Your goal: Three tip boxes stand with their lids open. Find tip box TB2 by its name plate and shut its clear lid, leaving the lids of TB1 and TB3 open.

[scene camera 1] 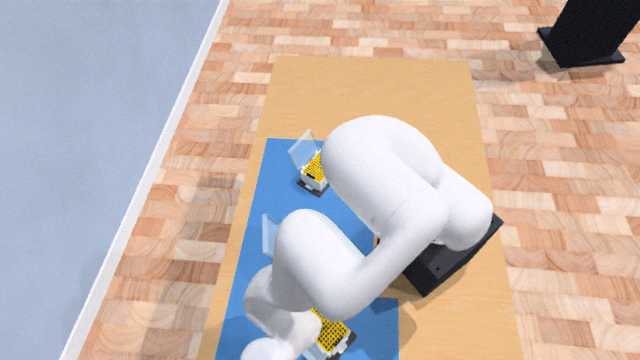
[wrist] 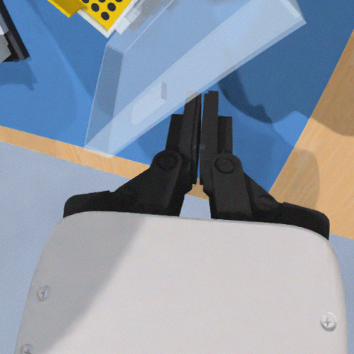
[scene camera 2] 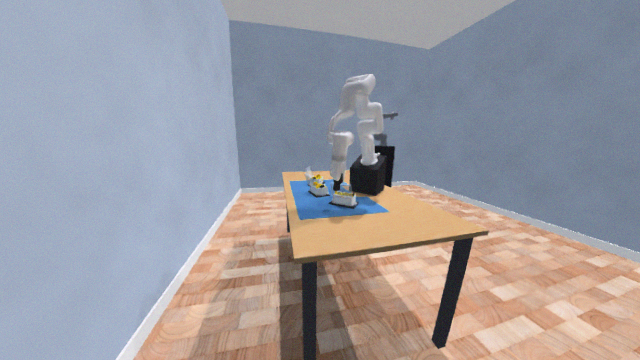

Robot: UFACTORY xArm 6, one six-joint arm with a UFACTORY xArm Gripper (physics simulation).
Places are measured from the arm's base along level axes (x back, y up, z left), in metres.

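Pixels of known places: gripper, fingertip midpoint: (scene camera 2: 336, 190); arm's base, origin of the base link: (scene camera 2: 368, 161).
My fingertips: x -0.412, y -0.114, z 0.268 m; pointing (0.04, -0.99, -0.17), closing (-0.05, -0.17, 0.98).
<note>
For each thing: its top centre in the pictures, then the offset to it from my fingertips. "*": a spot on its surface instead. Level surfaces: height alone.
- Tip box TB2, middle of its top: (scene camera 1: 326, 321) (scene camera 2: 345, 192) dy -0.046, dx +0.098, dz -0.071 m
- TB3's open lid, surface spot: (scene camera 1: 269, 235) * dy -0.007, dx -0.053, dz -0.317 m
- TB1, middle of its top: (scene camera 1: 320, 163) dy -0.038, dx +0.113, dz -0.586 m
- blue mat, its level: dy -0.113 m
- wooden table, its level: dy -0.115 m
Tip box TB2 (scene camera 1: 331, 334) (scene camera 2: 344, 200) (wrist: 100, 11) has a yellow tip rack and is the nearest box in scene camera 2. Its clear lid (wrist: 200, 60) stands open in the wrist view. My gripper (wrist: 202, 111) (scene camera 2: 337, 188) is shut and empty, with its fingertips at the lid's outer side; one tip shows through the clear plastic. Contact cannot be told. The arm hides the gripper in scene camera 1. TB3's open lid (scene camera 1: 269, 235) shows beside the arm; its box (scene camera 2: 318, 190) is mostly hidden in scene camera 1. TB1 (scene camera 1: 314, 174) has its lid (scene camera 1: 304, 150) open. No name plate is readable.
The boxes stand on a blue mat (scene camera 1: 270, 150) (scene camera 2: 312, 210) on a wooden table (scene camera 1: 370, 85) (scene camera 2: 380, 235). The white arm (scene camera 1: 380, 170) (scene camera 2: 357, 87) reaches over the mat from its black base (scene camera 1: 440, 265) (scene camera 2: 367, 176). A dark box edge (wrist: 19, 47) shows at the wrist view's left.
</note>
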